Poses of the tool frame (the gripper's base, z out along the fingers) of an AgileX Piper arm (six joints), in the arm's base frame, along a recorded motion.
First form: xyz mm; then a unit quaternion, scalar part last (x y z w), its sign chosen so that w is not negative.
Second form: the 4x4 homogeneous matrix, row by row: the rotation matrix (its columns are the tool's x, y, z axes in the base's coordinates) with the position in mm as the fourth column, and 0 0 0 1 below. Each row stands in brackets. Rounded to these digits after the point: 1 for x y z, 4 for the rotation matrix.
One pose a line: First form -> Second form
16.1, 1.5, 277.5, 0.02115, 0.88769, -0.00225, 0.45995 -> [[-0.5760, 0.0396, 0.8165, 16.1], [0.0355, 0.9991, -0.0235, 1.5], [-0.8167, 0.0155, -0.5769, 277.5], [0, 0, 0, 1]]
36.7, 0.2, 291.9, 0.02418, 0.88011, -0.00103, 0.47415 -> [[-0.5492, 0.0435, 0.8346, 36.7], [0.0416, 0.9988, -0.0247, 0.2], [-0.8347, 0.0211, -0.5504, 291.9], [0, 0, 0, 1]]
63.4, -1.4, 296.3, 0.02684, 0.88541, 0.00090, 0.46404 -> [[-0.5679, 0.0467, 0.8218, 63.4], [0.0484, 0.9986, -0.0233, -1.4], [-0.8217, 0.0265, -0.5693, 296.3], [0, 0, 0, 1]]
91.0, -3.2, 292.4, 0.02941, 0.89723, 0.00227, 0.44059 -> [[-0.6100, 0.0508, 0.7907, 91.0], [0.0548, 0.9983, -0.0218, -3.2], [-0.7905, 0.0300, -0.6118, 292.4], [0, 0, 0, 1]]
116.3, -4.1, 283.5, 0.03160, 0.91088, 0.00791, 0.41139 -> [[-0.6595, 0.0511, 0.7499, 116.3], [0.0641, 0.9979, -0.0116, -4.1], [-0.7490, 0.0404, -0.6614, 283.5], [0, 0, 0, 1]]
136.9, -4.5, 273.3, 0.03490, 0.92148, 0.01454, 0.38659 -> [[-0.6987, 0.0531, 0.7135, 136.9], [0.0756, 0.9971, -0.0002, -4.5], [-0.7115, 0.0538, -0.7007, 273.3], [0, 0, 0, 1]]
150.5, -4.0, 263.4, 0.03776, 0.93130, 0.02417, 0.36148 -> [[-0.7358, 0.0529, 0.6751, 150.5], [0.0878, 0.9960, 0.0177, -4.0], [-0.6715, 0.0723, -0.7375, 263.4], [0, 0, 0, 1]]
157.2, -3.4, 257.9, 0.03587, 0.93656, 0.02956, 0.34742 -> [[-0.7560, 0.0466, 0.6529, 157.2], [0.0877, 0.9957, 0.0304, -3.4], [-0.6486, 0.0803, -0.7569, 257.9], [0, 0, 0, 1]]
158.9, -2.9, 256.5, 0.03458, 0.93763, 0.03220, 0.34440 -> [[-0.7604, 0.0427, 0.6481, 158.9], [0.0870, 0.9955, 0.0366, -2.9], [-0.6436, 0.0842, -0.7607, 256.5], [0, 0, 0, 1]]
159.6, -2.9, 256.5, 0.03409, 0.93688, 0.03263, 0.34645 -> [[-0.7576, 0.0413, 0.6514, 159.6], [0.0865, 0.9955, 0.0375, -2.9], [-0.6469, 0.0848, -0.7578, 256.5], [0, 0, 0, 1]]
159.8, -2.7, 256.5, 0.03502, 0.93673, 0.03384, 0.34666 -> [[-0.7572, 0.0421, 0.6518, 159.8], [0.0891, 0.9953, 0.0391, -2.7], [-0.6471, 0.0877, -0.7574, 256.5], [0, 0, 0, 1]]
